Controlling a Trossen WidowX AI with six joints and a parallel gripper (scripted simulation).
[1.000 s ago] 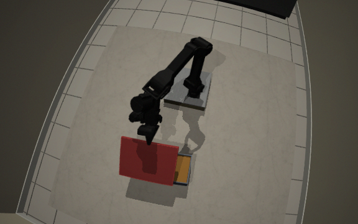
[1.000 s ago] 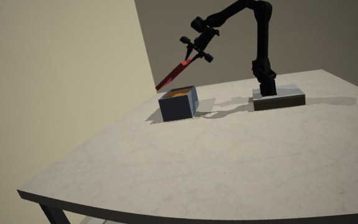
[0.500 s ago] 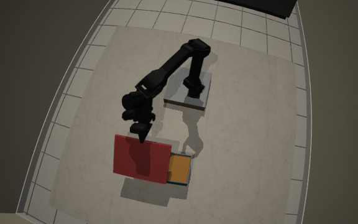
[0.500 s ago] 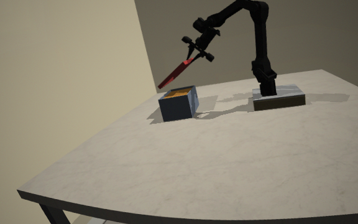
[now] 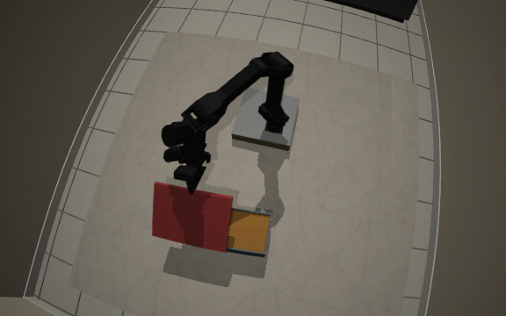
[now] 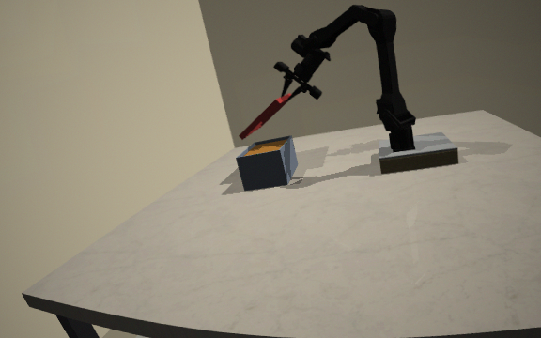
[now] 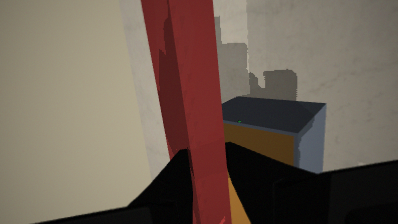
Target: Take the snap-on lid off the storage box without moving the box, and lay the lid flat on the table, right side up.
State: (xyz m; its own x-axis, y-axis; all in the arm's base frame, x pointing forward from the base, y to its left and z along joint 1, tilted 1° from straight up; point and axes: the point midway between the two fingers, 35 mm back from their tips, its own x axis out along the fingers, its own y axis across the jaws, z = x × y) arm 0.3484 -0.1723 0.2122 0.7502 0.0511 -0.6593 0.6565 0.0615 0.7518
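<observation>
Now: gripper tip 70 mm short of the flat red lid and 40 mm above it. Round my gripper tip: blue-grey storage box 180 mm below, 140 mm to the left, 50 mm ahead.
</observation>
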